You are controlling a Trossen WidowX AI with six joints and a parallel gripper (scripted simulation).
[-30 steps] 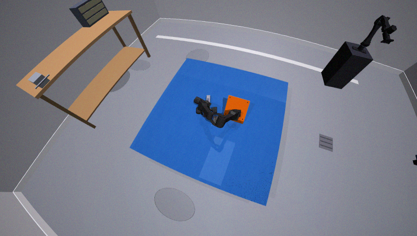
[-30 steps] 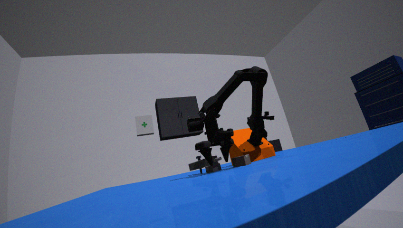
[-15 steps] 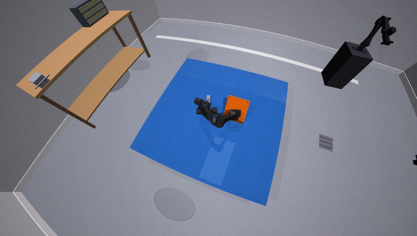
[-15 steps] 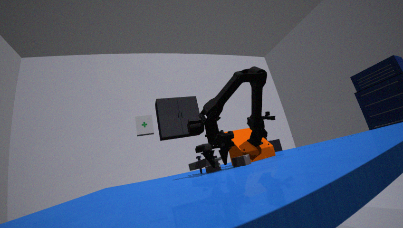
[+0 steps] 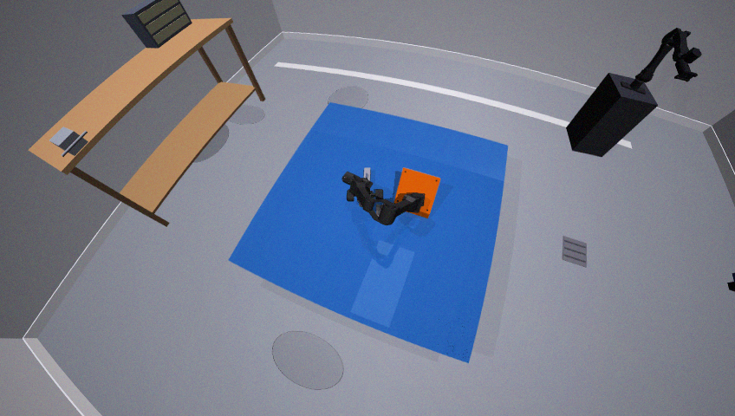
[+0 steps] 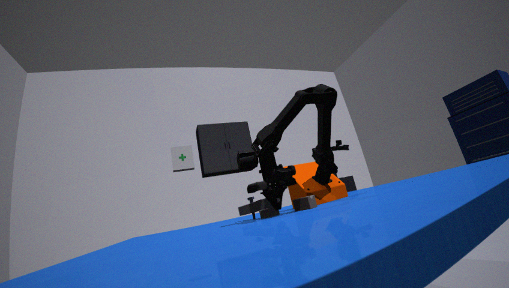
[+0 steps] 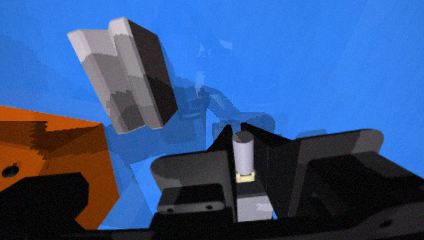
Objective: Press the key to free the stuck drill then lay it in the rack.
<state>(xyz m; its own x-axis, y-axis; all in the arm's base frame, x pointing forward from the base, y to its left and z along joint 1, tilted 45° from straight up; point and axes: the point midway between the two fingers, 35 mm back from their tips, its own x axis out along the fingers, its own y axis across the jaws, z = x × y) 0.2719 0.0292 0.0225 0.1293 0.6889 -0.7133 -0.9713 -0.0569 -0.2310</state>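
Right now the drill is 10 mm ahead of my gripper tip, 50 mm to the right of it and 30 mm above it. From my gripper tip the other things lie so: dark t-shaped piece: 30 mm ahead, 130 mm to the right, 30 mm above; then light grey block: 20 mm ahead, 110 mm to the right, 20 mm above; then grey notched block: 80 mm behind, 40 mm to the left.
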